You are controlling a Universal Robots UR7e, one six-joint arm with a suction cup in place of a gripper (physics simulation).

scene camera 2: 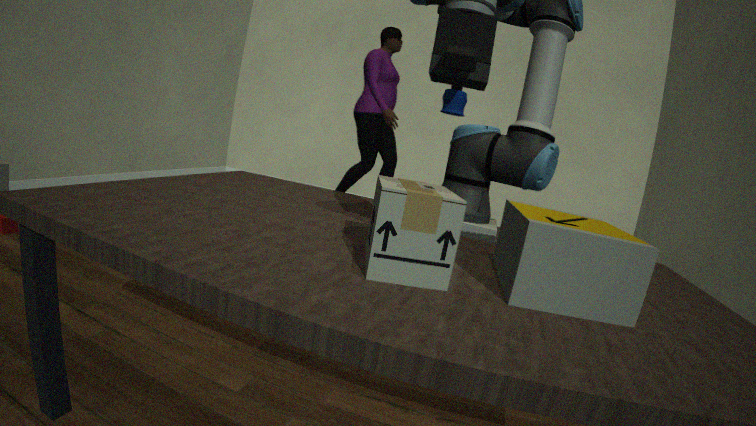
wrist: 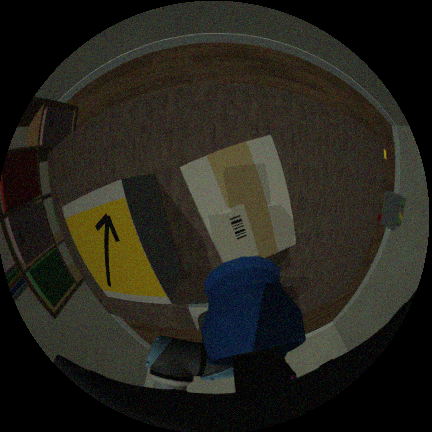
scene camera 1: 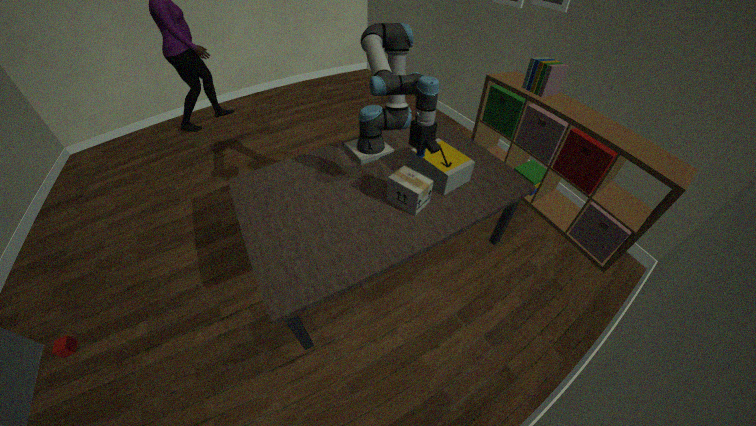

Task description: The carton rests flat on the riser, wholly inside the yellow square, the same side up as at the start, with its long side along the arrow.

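Note:
A white carton (scene camera 1: pixel 410 189) (scene camera 2: pixel 415 240) (wrist: pixel 260 200) with tan tape on top stands upright on the table, beside the riser and apart from it. Its printed arrows point up; a barcode label shows on top in the wrist view. The white riser (scene camera 1: pixel 459 178) (scene camera 2: pixel 579 275) bears a yellow square (scene camera 1: pixel 460 154) (scene camera 2: pixel 608 229) (wrist: pixel 90 235) with a black arrow (scene camera 1: pixel 444 154) (scene camera 2: pixel 566 220) (wrist: pixel 107 250). The carton's taped length is turned somewhat from the arrow. My blue suction cup (scene camera 1: pixel 421 153) (scene camera 2: pixel 453 113) (wrist: pixel 242 275) is open, holding nothing, above carton height and touching nothing. It hides part of the carton's near end in the wrist view.
The arm's base (scene camera 1: pixel 371 145) stands on the table (scene camera 1: pixel 317 238) (scene camera 2: pixel 264 264) behind the carton. A cube shelf (scene camera 1: pixel 624 127) with coloured bins stands beyond the riser side. A person (scene camera 1: pixel 177 42) (scene camera 2: pixel 379 95) is on the floor behind the table.

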